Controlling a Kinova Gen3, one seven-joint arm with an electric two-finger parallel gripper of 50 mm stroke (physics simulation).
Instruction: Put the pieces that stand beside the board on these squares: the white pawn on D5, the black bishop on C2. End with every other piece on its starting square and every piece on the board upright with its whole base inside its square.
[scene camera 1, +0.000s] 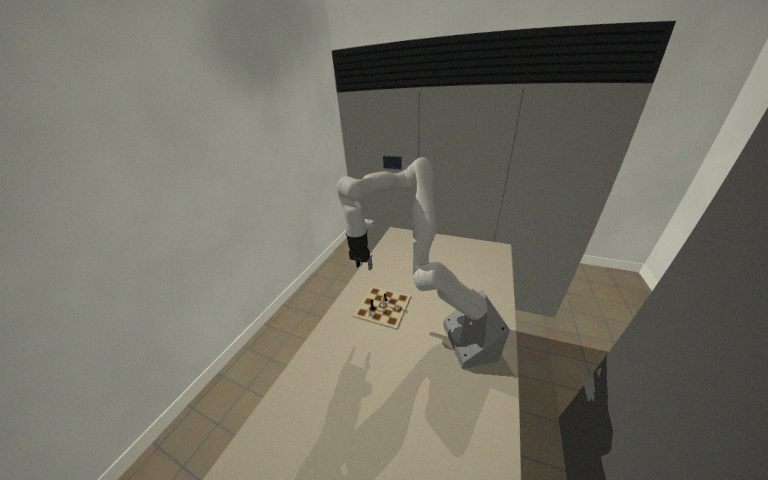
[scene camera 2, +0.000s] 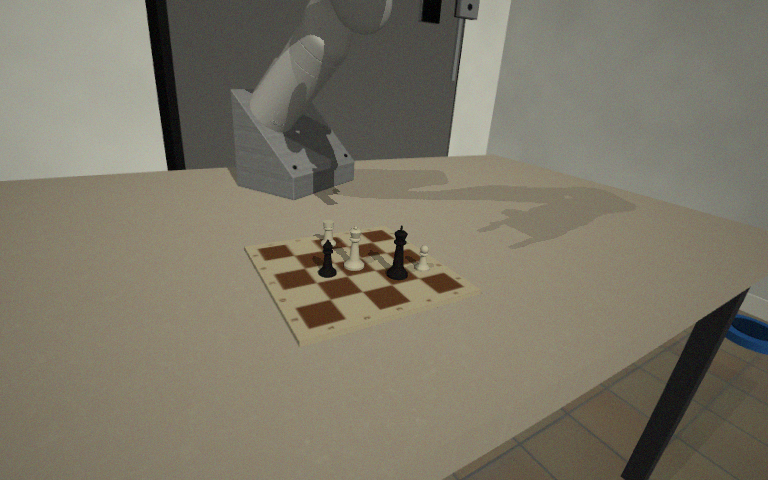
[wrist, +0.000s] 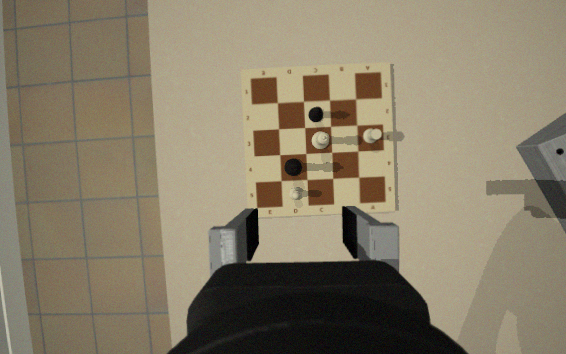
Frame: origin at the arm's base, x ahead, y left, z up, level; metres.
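Seen in the pictures: gripper, fingertip midpoint: (scene camera 1: 364, 267) (scene camera 2: 446, 20) (wrist: 300, 225); arm's base, link origin: (scene camera 1: 476, 308) (scene camera 2: 271, 113).
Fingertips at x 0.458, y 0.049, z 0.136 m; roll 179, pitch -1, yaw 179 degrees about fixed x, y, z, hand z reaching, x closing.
Observation:
Pixels of each thing's top centre, then the offset from my fingertips to it. Level surfaces: height alone.
- white pawn, top centre: (scene camera 2: 424, 245) (wrist: 296, 195) 0.002 m back, 0.009 m left, 0.244 m down
- board, surface height: 0.281 m down
- black bishop, top centre: (scene camera 2: 327, 239) (wrist: 318, 109) 0.037 m back, 0.105 m right, 0.232 m down
- black king, top centre: (scene camera 2: 401, 225) (wrist: 293, 168) 0.000 m ahead, 0.030 m right, 0.212 m down
- white queen, top centre: (scene camera 2: 355, 226) (wrist: 324, 137) 0.041 m back, 0.067 m right, 0.222 m down
- white rook, top centre: (scene camera 2: 328, 221) (wrist: 376, 134) 0.115 m back, 0.070 m right, 0.242 m down
- table, surface height: 0.281 m down
The white pawn (scene camera 2: 422, 259) (wrist: 295, 193) stands upright on D5 of the board (scene camera 1: 398, 327) (scene camera 2: 300, 341) (wrist: 320, 215), with its base inside the square. The black bishop (scene camera 2: 327, 260) (wrist: 315, 114) stands upright on C2. The black king (scene camera 2: 398, 254) (wrist: 293, 167) is upright on D4. The white queen (scene camera 2: 354, 250) (wrist: 320, 140) is upright on C3. The white rook (scene camera 2: 328, 232) (wrist: 372, 135) is upright on A3. My gripper (scene camera 1: 364, 264) (wrist: 300, 225) is open and empty, high above the board and apart from all pieces. It does not show in scene camera 2.
The arm's grey base (scene camera 1: 478, 339) (scene camera 2: 266, 155) (wrist: 547, 150) stands on the table (scene camera 1: 453, 396) (scene camera 2: 169, 396) beside the board. A tiled floor (wrist: 100, 165) lies past the table edge. Tall grey cabinets (scene camera 1: 464, 158) stand behind the table.

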